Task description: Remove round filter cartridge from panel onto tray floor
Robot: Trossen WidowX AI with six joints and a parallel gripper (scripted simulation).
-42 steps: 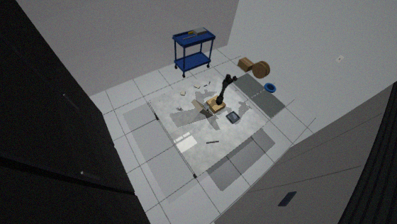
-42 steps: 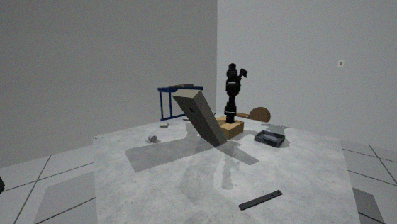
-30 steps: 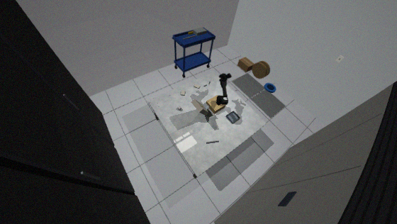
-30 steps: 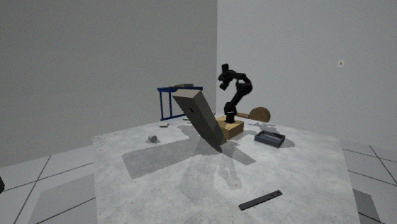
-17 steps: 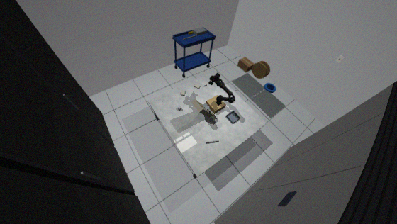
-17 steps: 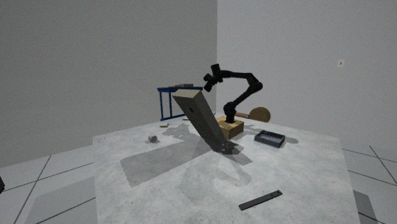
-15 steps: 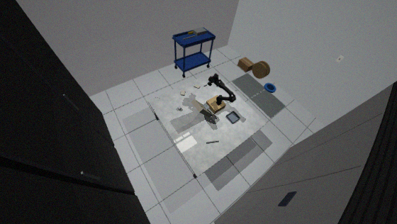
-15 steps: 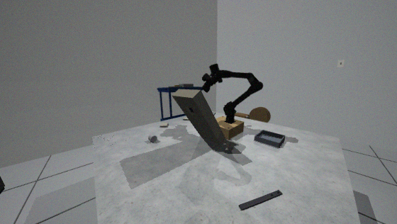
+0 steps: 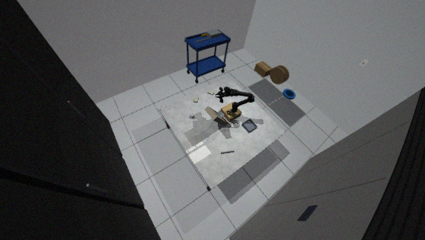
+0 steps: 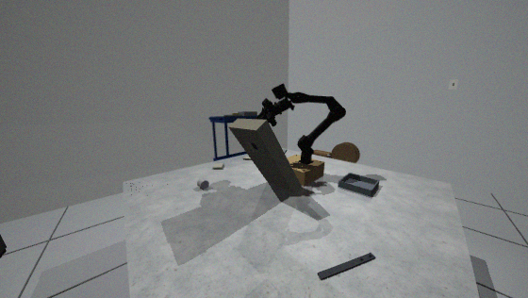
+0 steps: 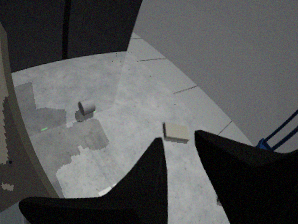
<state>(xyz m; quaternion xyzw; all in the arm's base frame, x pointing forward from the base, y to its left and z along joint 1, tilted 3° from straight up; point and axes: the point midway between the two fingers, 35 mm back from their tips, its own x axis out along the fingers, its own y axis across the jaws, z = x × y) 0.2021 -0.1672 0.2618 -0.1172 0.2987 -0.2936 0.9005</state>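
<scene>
Right now my gripper tip is 13 cm short of the round filter cartridge, 20 cm to the right of it and 7 cm above it. From my gripper tip the other things lie so: service panel (8 cm ahead, 19 cm to the left, 14 cm below); then tray (31 cm behind, 46 cm to the left, 31 cm below).
</scene>
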